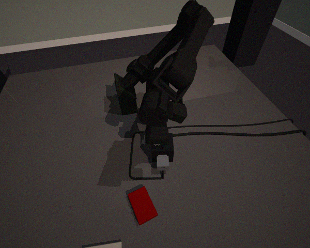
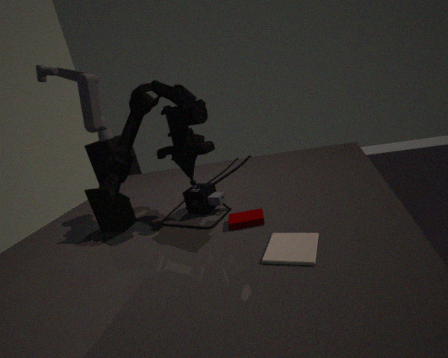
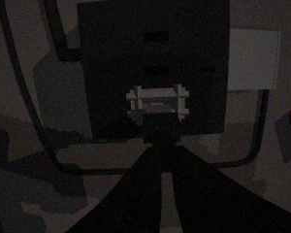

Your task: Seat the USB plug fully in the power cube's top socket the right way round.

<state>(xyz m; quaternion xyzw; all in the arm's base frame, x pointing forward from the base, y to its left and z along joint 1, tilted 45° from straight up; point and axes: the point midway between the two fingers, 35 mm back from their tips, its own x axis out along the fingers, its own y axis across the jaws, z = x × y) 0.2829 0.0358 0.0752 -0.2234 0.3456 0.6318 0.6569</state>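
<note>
Right now the USB plug is 2 cm below my gripper tip. The rest, counted from my gripper tip: white flat pad 31 cm ahead, 21 cm to the right, 12 cm below; red block 18 cm ahead, 11 cm below, 8 cm to the right.
</note>
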